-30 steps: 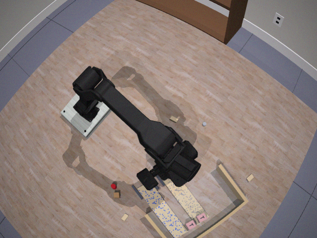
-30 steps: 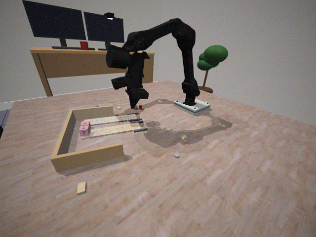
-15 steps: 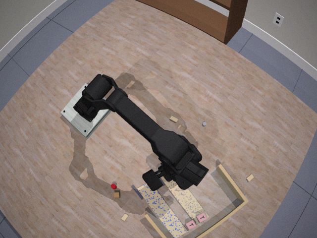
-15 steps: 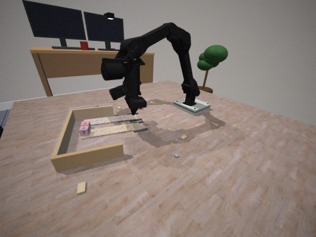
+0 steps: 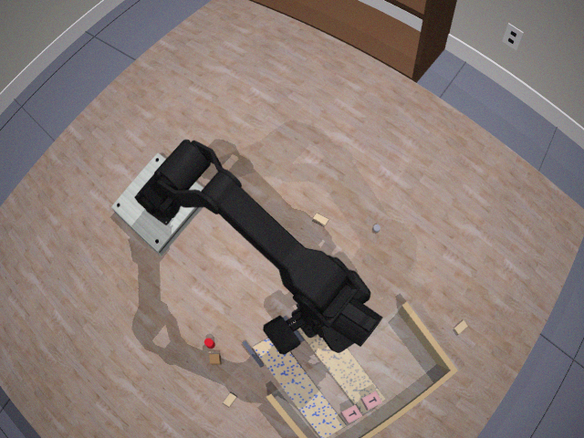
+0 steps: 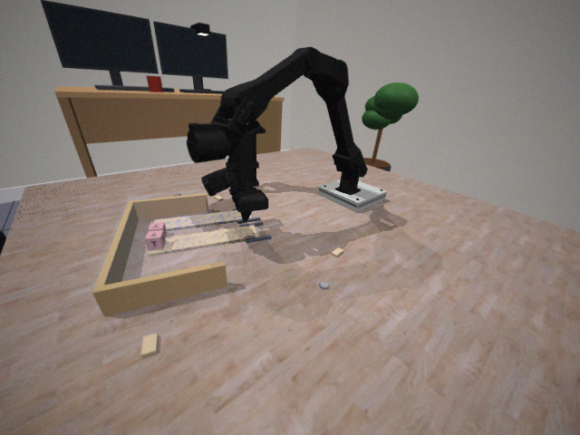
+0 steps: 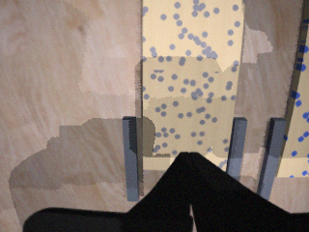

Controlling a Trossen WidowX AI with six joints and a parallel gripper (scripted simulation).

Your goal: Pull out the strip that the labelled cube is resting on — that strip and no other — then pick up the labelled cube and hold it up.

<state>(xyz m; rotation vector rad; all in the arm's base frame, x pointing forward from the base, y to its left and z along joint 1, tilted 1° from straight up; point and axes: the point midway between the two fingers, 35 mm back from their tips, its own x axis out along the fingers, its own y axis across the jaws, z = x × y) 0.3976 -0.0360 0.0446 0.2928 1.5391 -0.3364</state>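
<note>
Right now my gripper tip is 80 mm short of the strip, 40 mm to the left of it and 40 mm above it. The rest, counted from my gripper tip: tan cube 120 mm behind, 170 mm to the right, 30 mm below; grey disc 10 mm behind, 240 mm to the left, 40 mm below; red peg 150 mm behind, 140 mm to the right, 30 mm below.
</note>
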